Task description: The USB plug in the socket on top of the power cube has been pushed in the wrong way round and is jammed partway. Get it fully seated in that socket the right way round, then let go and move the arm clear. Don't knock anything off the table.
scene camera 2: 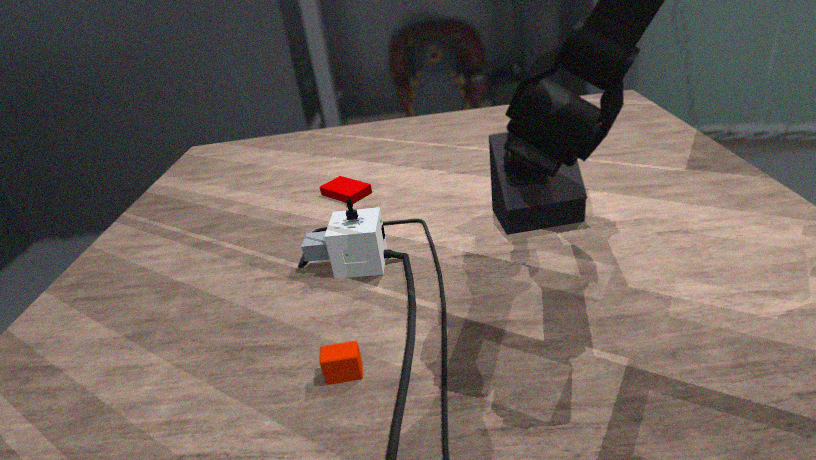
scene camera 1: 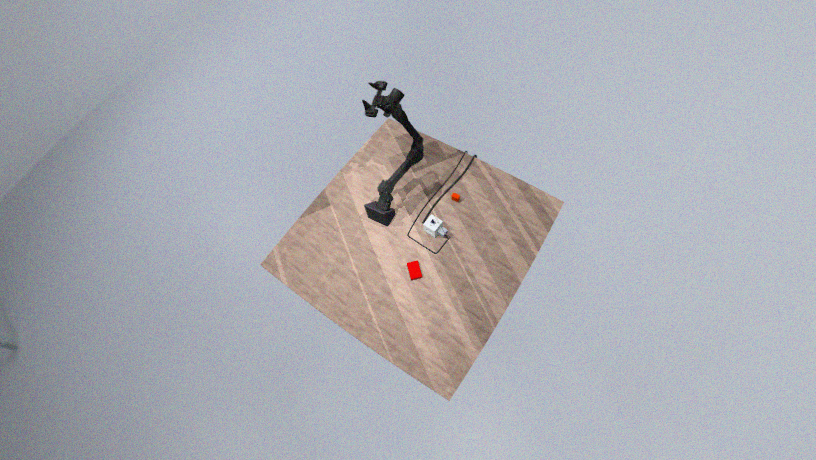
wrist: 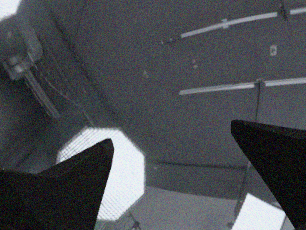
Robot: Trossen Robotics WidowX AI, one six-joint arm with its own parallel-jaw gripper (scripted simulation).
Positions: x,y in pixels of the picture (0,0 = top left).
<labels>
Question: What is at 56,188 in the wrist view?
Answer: My gripper.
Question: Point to an orange cube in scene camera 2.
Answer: At 340,363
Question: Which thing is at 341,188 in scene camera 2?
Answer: A red flat block.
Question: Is my gripper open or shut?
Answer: Open.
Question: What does my gripper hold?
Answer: Nothing.
</labels>
